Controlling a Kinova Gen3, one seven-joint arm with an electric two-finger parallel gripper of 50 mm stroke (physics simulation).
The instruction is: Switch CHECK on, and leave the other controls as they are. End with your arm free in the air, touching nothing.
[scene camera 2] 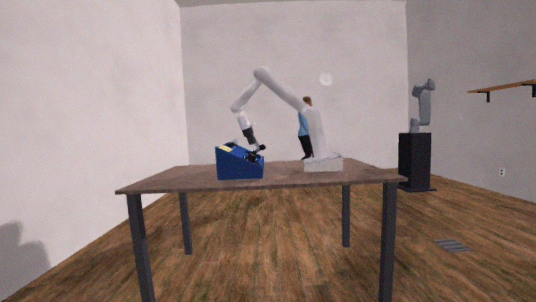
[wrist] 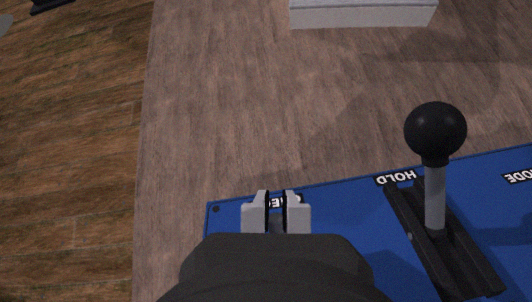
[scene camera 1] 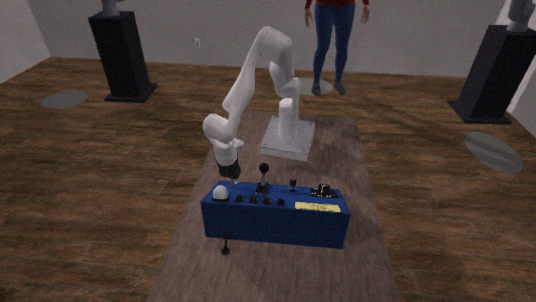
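Note:
The blue console stands on the table. In the wrist view the CHECK label is partly hidden behind my fingers. Below the label, the grey CHECK switch lever shows between the fingers. My gripper is shut on this lever at the console's far left corner. Which position the switch is in cannot be told. The HOLD lever, with a black ball on top, stands to the right, apart from the fingers.
A white dome and several small buttons line the console's front top. A small MODE control and a black control are farther right. A yellow plate is near the right edge. A black lever sticks out in front.

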